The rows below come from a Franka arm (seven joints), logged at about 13 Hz.
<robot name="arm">
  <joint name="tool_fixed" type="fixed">
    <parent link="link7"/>
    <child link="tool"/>
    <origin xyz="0 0 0.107"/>
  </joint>
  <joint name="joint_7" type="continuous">
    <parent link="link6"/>
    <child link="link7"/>
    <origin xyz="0.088 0 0" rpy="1.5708 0 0"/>
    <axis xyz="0 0 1"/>
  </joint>
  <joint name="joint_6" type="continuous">
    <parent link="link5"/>
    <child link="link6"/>
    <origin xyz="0 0 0" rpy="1.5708 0 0"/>
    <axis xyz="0 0 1"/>
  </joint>
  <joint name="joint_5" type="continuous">
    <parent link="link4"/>
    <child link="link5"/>
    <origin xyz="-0.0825 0.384 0" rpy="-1.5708 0 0"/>
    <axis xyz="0 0 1"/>
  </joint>
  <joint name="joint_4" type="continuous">
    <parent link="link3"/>
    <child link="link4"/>
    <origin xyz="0.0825 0 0" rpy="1.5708 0 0"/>
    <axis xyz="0 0 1"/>
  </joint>
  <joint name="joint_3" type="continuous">
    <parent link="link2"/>
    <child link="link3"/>
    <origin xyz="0 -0.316 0" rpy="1.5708 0 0"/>
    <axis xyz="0 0 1"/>
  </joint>
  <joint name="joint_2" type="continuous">
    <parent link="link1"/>
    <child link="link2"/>
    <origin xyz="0 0 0" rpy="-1.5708 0 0"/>
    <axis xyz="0 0 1"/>
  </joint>
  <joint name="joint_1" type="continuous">
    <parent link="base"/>
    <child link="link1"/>
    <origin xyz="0 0 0.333"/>
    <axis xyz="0 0 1"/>
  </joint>
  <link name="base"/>
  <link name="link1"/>
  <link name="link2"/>
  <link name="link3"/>
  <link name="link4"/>
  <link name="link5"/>
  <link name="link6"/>
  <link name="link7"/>
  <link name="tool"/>
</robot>
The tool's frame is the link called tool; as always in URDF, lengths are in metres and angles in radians. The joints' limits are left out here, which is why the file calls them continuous.
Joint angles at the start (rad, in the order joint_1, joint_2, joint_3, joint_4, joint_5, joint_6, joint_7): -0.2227, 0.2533, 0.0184, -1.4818, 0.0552, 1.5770, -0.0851
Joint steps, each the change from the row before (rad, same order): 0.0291, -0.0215, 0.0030, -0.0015, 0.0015, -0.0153, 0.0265; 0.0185, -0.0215, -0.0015, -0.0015, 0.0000, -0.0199, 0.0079; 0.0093, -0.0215, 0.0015, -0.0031, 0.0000, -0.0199, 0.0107; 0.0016, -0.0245, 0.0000, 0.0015, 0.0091, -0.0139, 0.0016; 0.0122, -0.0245, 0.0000, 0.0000, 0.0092, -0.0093, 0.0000; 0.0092, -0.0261, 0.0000, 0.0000, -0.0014, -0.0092, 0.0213; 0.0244, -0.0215, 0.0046, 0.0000, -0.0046, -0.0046, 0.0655; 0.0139, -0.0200, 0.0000, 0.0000, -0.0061, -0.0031, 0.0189; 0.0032, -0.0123, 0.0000, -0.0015, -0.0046, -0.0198, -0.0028; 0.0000, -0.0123, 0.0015, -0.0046, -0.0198, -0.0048, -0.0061
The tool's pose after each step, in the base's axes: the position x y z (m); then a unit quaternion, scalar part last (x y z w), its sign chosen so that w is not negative. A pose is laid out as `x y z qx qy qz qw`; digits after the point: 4 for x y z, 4 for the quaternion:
0.6071 -0.1007 0.5291 -0.9949 0.0586 0.0725 0.0394
0.6020 -0.0891 0.5401 -0.9952 0.0535 0.0730 0.0381
0.5959 -0.0814 0.5503 -0.9951 0.0528 0.0741 0.0373
0.5892 -0.0782 0.5647 -0.9955 0.0523 0.0678 0.0410
0.5834 -0.0689 0.5786 -0.9962 0.0457 0.0601 0.0442
0.5764 -0.0626 0.5931 -0.9964 0.0511 0.0525 0.0417
0.5717 -0.0458 0.6051 -0.9959 0.0689 0.0460 0.0367
0.5663 -0.0379 0.6162 -0.9962 0.0712 0.0382 0.0326
0.5606 -0.0360 0.6209 -0.9963 0.0678 0.0427 0.0301
0.5563 -0.0370 0.6251 -0.9969 0.0646 0.0413 0.0202

